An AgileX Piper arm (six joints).
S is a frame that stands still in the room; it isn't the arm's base.
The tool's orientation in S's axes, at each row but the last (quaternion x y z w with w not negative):
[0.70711 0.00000 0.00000 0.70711]
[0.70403 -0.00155 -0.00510 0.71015]
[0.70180 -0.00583 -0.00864 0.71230]
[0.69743 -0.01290 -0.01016 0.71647]
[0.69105 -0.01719 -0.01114 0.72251]
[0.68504 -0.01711 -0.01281 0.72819]
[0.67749 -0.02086 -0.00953 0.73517]
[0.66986 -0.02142 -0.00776 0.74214]
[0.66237 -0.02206 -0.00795 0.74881]
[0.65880 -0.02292 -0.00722 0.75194]
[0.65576 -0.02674 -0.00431 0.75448]
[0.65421 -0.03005 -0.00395 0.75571]
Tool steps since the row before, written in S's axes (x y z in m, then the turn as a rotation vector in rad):
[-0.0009 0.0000 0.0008 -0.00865 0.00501 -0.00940]
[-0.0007 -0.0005 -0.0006 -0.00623 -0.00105 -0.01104]
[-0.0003 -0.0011 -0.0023 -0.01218 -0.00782 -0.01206]
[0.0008 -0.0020 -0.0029 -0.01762 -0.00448 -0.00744]
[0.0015 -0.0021 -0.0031 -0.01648 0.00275 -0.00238]
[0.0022 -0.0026 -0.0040 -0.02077 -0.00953 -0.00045]
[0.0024 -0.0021 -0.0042 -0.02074 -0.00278 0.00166]
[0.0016 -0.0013 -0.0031 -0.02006 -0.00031 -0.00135]
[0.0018 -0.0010 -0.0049 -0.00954 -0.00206 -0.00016]
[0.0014 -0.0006 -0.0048 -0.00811 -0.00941 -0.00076]
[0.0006 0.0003 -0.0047 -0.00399 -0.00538 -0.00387]
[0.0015 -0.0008 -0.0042 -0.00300 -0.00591 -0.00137]
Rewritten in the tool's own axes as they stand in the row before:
[-0.0009 0.0008 0.0000 -0.00865 -0.00940 -0.00501]
[-0.0007 -0.0006 0.0005 -0.00616 -0.01108 0.00101]
[-0.0003 -0.0023 0.0011 -0.01197 -0.01222 0.00789]
[0.0009 -0.0030 0.0019 -0.01750 -0.00750 0.00485]
[0.0016 -0.0032 0.0019 -0.01660 -0.00213 -0.00219]
[0.0023 -0.0042 0.0023 -0.02035 -0.00093 0.01036]
[0.0024 -0.0044 0.0016 -0.02057 0.00172 0.00381]
[0.0016 -0.0032 0.0009 -0.02006 -0.00103 0.00102]
[0.0017 -0.0050 0.0003 -0.00945 -0.00025 0.00244]
[0.0013 -0.0049 -0.0001 -0.00773 -0.00184 0.00958]
[0.0004 -0.0046 -0.0010 -0.00389 -0.00447 0.00497]
[0.0014 -0.0043 0.0001 -0.00278 -0.00211 0.00580]

